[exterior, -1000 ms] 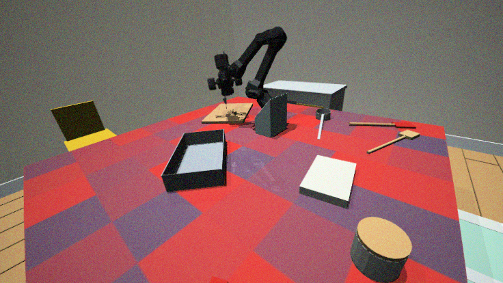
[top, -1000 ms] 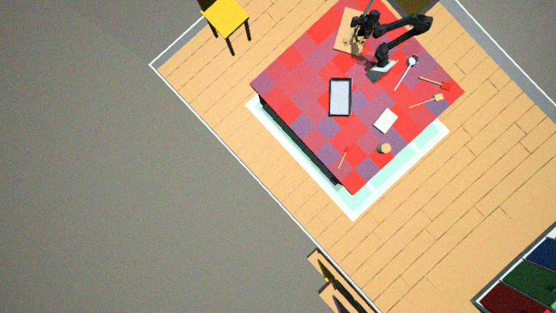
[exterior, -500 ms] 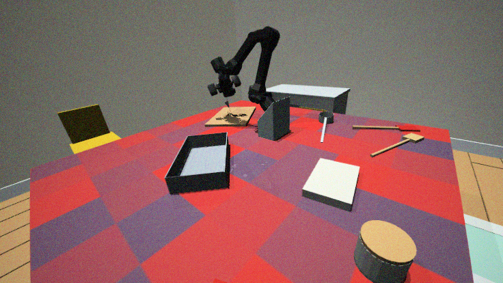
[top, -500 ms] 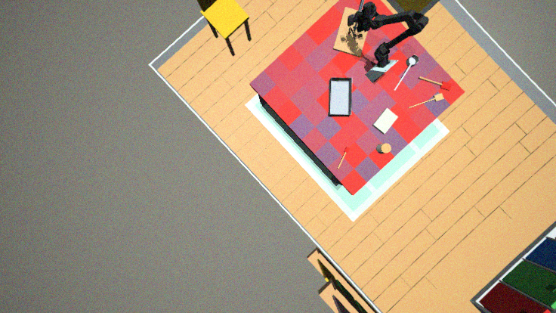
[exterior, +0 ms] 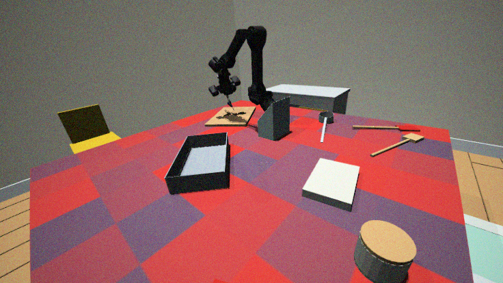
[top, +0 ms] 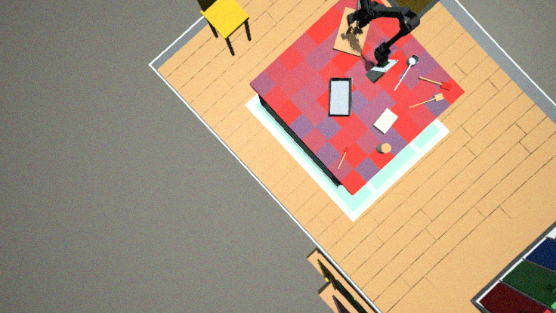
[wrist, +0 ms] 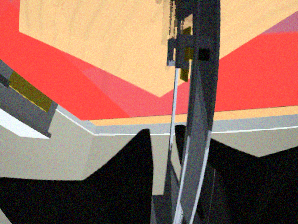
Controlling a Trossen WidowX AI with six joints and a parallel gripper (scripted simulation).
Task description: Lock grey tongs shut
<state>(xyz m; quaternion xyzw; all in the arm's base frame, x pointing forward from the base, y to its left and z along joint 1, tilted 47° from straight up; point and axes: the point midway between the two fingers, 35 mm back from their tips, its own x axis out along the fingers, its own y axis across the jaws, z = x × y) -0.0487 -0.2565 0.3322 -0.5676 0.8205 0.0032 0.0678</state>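
Right now my gripper tip is 6 cm to the right of the wooden board and 13 cm above it. The rest, counted from my gripper tip: white block: 25 cm ahead, 82 cm to the left, 12 cm below; then grey roasting tin: 44 cm ahead, 43 cm to the left, 11 cm below.
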